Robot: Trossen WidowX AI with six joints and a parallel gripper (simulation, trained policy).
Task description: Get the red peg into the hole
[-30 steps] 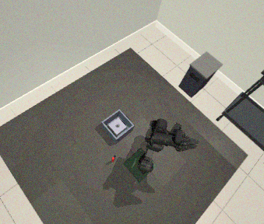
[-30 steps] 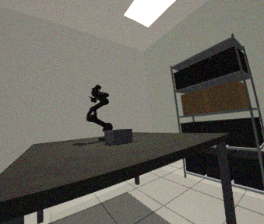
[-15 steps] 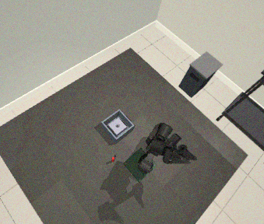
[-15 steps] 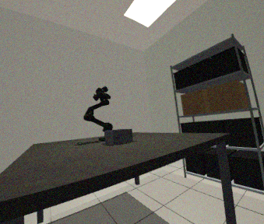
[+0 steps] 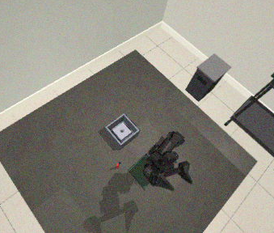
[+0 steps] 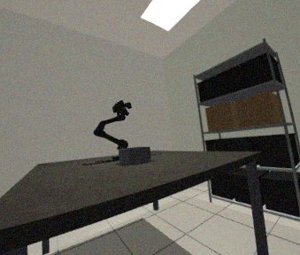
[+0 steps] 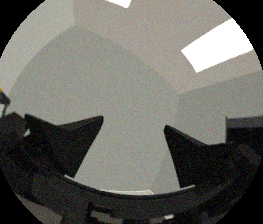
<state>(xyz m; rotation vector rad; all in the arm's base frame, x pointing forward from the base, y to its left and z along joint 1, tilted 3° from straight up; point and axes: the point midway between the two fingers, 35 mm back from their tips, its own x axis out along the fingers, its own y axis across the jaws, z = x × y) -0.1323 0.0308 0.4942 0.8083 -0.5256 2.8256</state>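
Now: gripper tip 29 cm short of the red peg, 10 cm to the right of it and 50 cm above it. Round my gripper tip: grey box: 46 cm ahead, 5 cm to the right, 51 cm below.
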